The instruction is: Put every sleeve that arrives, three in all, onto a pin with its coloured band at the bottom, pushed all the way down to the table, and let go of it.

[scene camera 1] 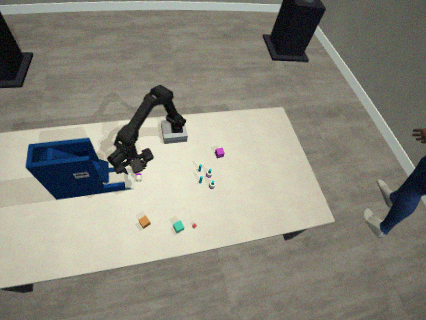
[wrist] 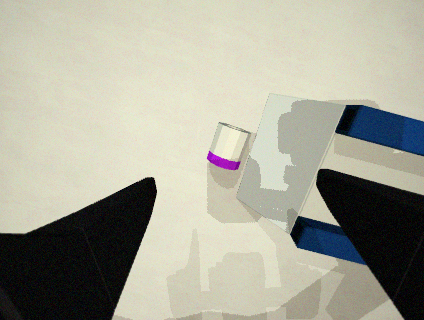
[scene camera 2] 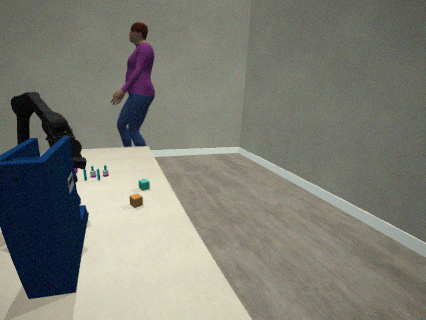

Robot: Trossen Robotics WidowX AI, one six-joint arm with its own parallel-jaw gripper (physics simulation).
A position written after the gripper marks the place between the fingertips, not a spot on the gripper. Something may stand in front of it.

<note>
The gripper (wrist: pixel 235 180) is open, holding nothing. Further things: a pale ramp (wrist: pixel 296 137).
</note>
